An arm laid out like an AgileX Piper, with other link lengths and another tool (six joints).
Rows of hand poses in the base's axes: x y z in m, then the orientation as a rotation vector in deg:
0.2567 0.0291 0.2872 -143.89 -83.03 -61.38
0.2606 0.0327 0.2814 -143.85 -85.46 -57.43
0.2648 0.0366 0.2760 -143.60 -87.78 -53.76
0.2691 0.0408 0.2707 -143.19 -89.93 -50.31
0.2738 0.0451 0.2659 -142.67 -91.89 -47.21
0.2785 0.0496 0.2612 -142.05 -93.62 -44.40
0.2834 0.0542 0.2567 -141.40 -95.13 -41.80
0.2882 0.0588 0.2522 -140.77 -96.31 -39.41
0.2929 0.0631 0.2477 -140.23 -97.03 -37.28
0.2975 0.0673 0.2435 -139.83 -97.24 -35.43
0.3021 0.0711 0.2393 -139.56 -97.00 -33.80
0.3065 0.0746 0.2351 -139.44 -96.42 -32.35
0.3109 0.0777 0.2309 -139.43 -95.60 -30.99
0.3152 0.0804 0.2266 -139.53 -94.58 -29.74
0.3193 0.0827 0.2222 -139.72 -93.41 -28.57
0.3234 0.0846 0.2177 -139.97 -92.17 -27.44
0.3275 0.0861 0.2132 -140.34 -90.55 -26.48
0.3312 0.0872 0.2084 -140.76 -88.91 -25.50
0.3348 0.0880 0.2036 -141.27 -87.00 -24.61
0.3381 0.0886 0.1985 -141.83 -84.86 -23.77
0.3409 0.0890 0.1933 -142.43 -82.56 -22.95
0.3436 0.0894 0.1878 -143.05 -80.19 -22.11
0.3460 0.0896 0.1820 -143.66 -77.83 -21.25
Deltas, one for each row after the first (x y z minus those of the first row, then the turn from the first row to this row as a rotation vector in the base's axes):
0.0039 0.0036 -0.0058 -1.58 2.12 1.42
0.0081 0.0075 -0.0112 -3.04 4.07 2.86
0.0124 0.0117 -0.0165 -4.36 5.89 4.27
0.0171 0.0160 -0.0213 -5.54 7.52 5.62
0.0218 0.0205 -0.0260 -6.53 9.00 6.89
0.0267 0.0251 -0.0305 -7.40 10.40 8.08
0.0315 0.0297 -0.0350 -8.09 11.73 9.10
0.0362 0.0340 -0.0395 -8.53 13.00 9.89
0.0408 0.0382 -0.0437 -8.71 14.22 10.40
0.0454 0.0420 -0.0479 -8.65 15.41 10.65
0.0498 0.0455 -0.0521 -8.46 16.55 10.67
0.0542 0.0486 -0.0563 -8.17 17.70 10.54
0.0585 0.0513 -0.0606 -7.81 18.81 10.25
0.0626 0.0536 -0.0650 -7.40 19.90 9.84
0.0667 0.0555 -0.0695 -6.99 20.97 9.35
0.0708 0.0570 -0.0740 -6.40 22.02 8.63
0.0745 0.0581 -0.0788 -5.83 23.07 7.85
0.0781 0.0589 -0.0836 -5.16 24.12 6.90
0.0814 0.0595 -0.0887 -4.38 25.19 5.81
0.0842 0.0599 -0.0939 -3.55 26.27 4.62
0.0869 0.0603 -0.0994 -2.71 27.37 3.35
0.0893 0.0605 -0.1052 -1.91 28.47 2.08

